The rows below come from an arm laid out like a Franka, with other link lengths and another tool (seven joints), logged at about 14 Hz.
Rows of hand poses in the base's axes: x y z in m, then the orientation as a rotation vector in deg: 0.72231, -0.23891, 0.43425, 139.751, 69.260, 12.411; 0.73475, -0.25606, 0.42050, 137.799, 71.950, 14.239; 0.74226, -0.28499, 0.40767, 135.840, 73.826, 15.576; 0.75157, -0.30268, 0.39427, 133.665, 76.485, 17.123; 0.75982, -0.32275, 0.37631, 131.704, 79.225, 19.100; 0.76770, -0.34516, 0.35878, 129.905, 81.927, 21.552; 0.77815, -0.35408, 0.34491, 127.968, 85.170, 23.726; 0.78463, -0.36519, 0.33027, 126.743, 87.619, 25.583; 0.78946, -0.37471, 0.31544, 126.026, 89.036, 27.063; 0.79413, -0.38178, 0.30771, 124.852, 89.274, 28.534; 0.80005, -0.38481, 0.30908, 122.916, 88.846, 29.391; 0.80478, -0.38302, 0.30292, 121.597, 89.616, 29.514; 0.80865, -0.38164, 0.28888, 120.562, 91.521, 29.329; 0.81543, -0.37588, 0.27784, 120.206, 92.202, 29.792; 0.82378, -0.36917, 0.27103, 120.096, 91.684, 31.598; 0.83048, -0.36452, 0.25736, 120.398, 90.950, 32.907; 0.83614, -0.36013, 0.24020, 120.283, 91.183, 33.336
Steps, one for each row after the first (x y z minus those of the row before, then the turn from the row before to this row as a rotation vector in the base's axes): 0.01244, -0.01715, -0.01375, -0.143, -1.000, 2.540; 0.00751, -0.02893, -0.01283, -0.516, -0.959, 1.948; 0.00931, -0.01769, -0.01340, -0.328, -0.875, 2.570; 0.00825, -0.02007, -0.01796, 0.115, -0.956, 2.652; 0.00788, -0.02241, -0.01753, 0.516, -1.111, 2.673; 0.01045, -0.00892, -0.01387, 0.511, -0.764, 3.020; 0.00648, -0.01111, -0.01464, 0.719, -0.529, 2.251; 0.00483, -0.00952, -0.01483, 0.638, -0.490, 1.372; 0.00467, -0.00707, -0.00773, 0.014, -1.205, 0.737; 0.00592, -0.00303, 0.00137, -0.996, -1.592, 0.416; 0.00473, 0.00179, -0.00616, -0.650, -0.402, 0.898; 0.00387, 0.00138, -0.01404, -0.324, 0.407, 1.501; 0.00678, 0.00576, -0.01104, 0.187, -0.085, 0.634; 0.00835, 0.00671, -0.00681, 0.791, -1.108, 0.046; 0.00670, 0.00465, -0.01367, 0.752, -0.756, -0.307; 0.00566, 0.00439, -0.01716, 0.216, -0.147, 0.270
